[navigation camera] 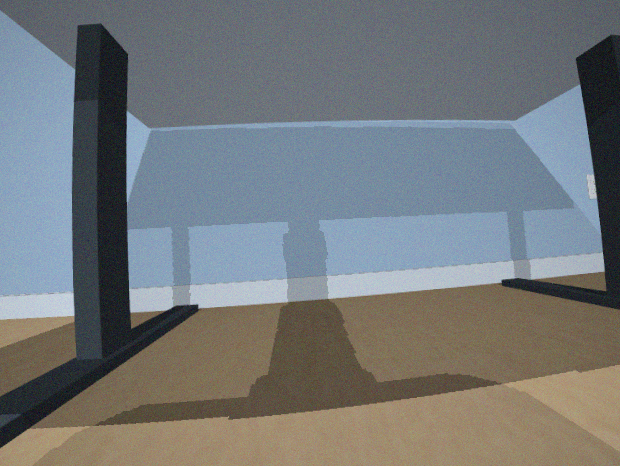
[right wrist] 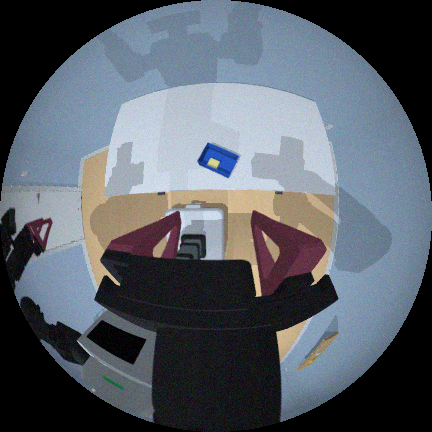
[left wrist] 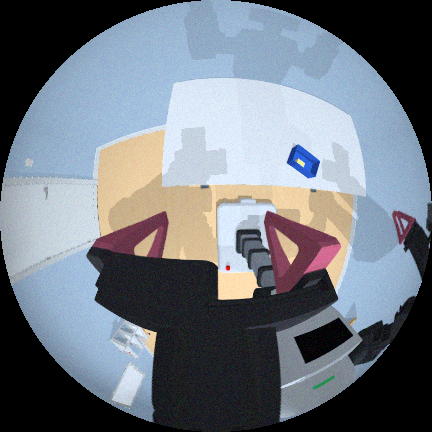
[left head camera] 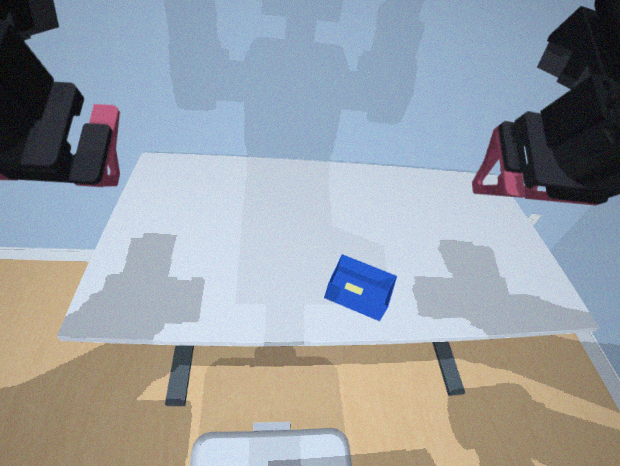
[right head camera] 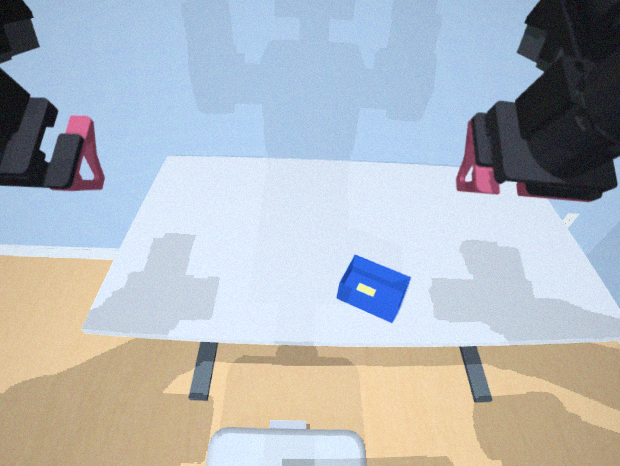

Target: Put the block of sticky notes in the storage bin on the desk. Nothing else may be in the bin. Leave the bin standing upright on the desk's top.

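Frame: origin at the left arm's base, x right, y up, z back, level; centimetres.
Where they show: left gripper, fingertip midpoint: (right wrist: 46, 219) (left wrist: 215, 216) (left head camera: 67, 176) (right head camera: 59, 181); right gripper, fingertip midpoint: (right wrist: 215, 215) (left wrist: 394, 212) (left head camera: 499, 190) (right head camera: 488, 187).
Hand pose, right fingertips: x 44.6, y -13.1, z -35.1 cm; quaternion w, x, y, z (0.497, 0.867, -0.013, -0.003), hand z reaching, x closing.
Each offset is from my right fingertips to the top centre of the thing. Level surfaces: height alone.
The blue storage bin @[dx +0.0, dy -48.4, dz -21.6 cm] (left head camera: 364, 306) (right head camera: 376, 308) (left wrist: 294, 154) (right wrist: 229, 169) stands upright on the white desk @[dy -55.9 cm] (left head camera: 200, 200) (right head camera: 215, 200) (left wrist: 215, 105) (right wrist: 145, 120), right of its middle. The yellow block of sticky notes @[dx -2.5, dy -51.9, dz -19.9 cm] (left head camera: 353, 288) (right head camera: 365, 289) (left wrist: 300, 162) (right wrist: 213, 163) lies inside the bin; no other thing shows in it. My left gripper (left wrist: 215, 216) is open and empty, up at the left of both head views, well away from the bin. My right gripper (right wrist: 215, 215) is open and empty, up at the right of both head views, also well away from the bin.
My white base (left head camera: 225, 448) (right head camera: 240, 448) is in front of the desk. Dark desk legs (navigation camera: 87, 200) (navigation camera: 598, 150) stand at both sides in the navigation view. A blue wall (left head camera: 200, 130) rises behind the desk. A white door (left wrist: 50, 215) shows at the left in the left wrist view.
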